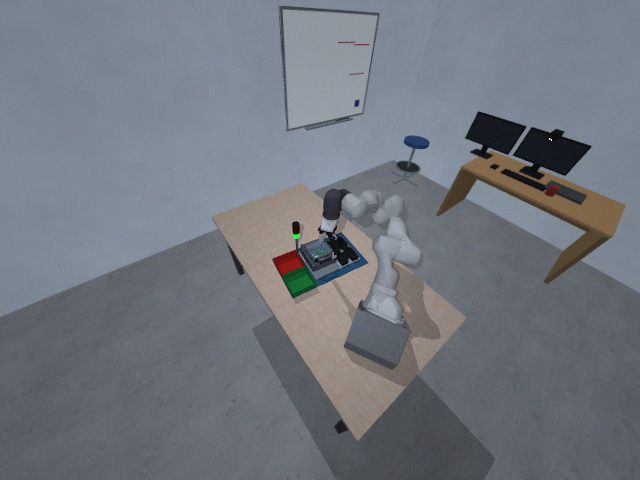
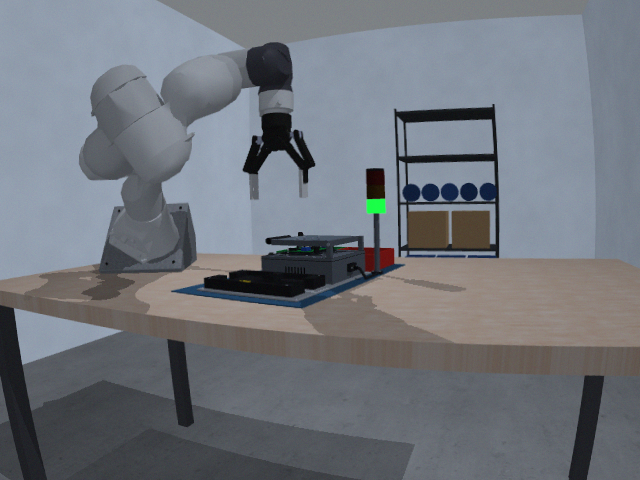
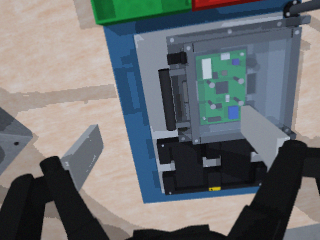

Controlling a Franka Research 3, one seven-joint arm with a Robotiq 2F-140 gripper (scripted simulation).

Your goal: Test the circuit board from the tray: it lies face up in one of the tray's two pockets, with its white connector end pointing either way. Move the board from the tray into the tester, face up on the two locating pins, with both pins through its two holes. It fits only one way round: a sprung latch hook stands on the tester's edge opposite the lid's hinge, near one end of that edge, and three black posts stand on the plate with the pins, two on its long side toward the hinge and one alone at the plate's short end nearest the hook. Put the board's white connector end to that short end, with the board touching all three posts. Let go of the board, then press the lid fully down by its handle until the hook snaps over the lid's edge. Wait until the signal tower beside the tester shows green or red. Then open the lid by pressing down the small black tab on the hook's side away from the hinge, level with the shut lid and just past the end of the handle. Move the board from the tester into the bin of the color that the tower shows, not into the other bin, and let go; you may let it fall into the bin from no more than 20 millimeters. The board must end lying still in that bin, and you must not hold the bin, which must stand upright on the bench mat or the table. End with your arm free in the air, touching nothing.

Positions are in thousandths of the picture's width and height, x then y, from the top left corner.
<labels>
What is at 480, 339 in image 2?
My gripper.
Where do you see a tester lid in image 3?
814, 290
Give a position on a tester lid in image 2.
479, 501
</labels>
